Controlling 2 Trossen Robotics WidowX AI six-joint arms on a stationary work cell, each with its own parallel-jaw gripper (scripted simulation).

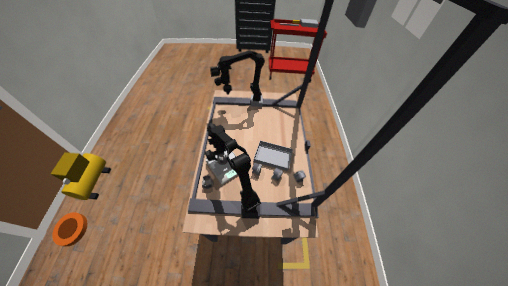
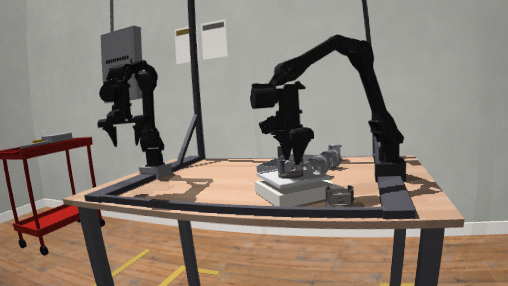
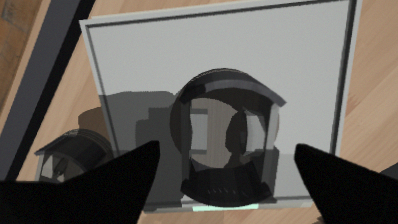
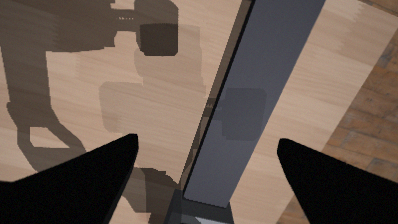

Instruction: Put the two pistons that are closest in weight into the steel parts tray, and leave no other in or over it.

Labels:
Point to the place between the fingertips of my left gripper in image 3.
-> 226,149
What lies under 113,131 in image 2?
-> My right gripper.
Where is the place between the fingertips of my right gripper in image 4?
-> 208,143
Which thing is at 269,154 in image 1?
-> A steel parts tray.

